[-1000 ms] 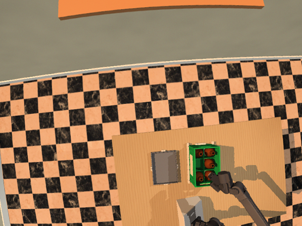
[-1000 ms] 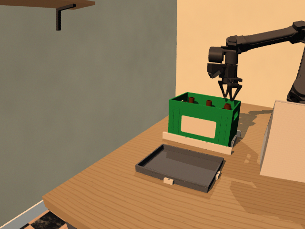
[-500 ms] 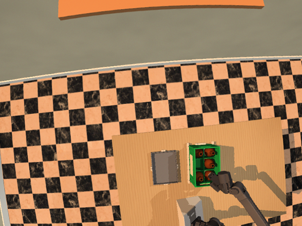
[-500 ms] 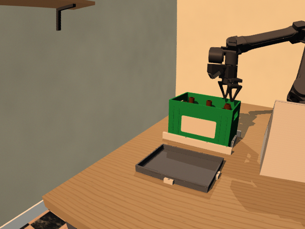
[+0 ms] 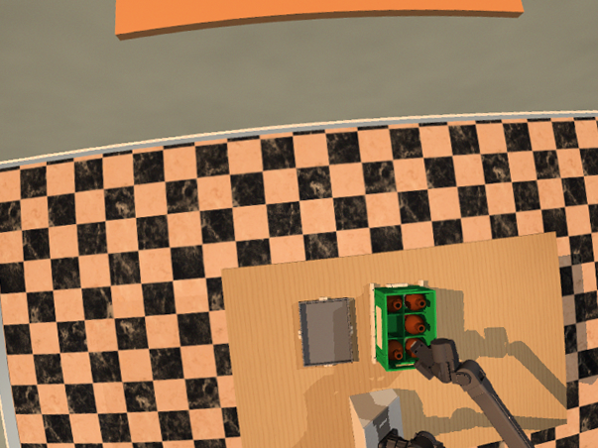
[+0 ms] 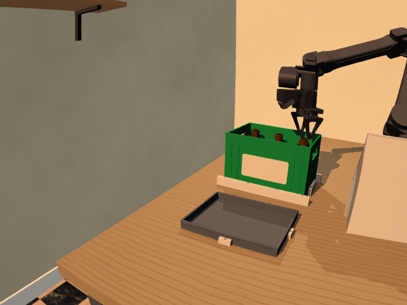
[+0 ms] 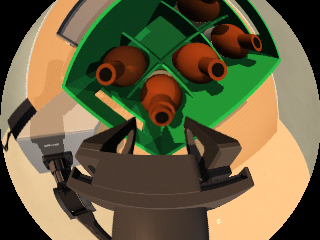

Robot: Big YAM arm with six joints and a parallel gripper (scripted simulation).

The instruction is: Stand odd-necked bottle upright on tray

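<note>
The green crate lies 90 mm below my hand, 90 mm ahead of it and 30 mm to the left of it. Also, from my hand: dark grey tray: 310 mm to the left, 160 mm below, 100 mm ahead.
</note>
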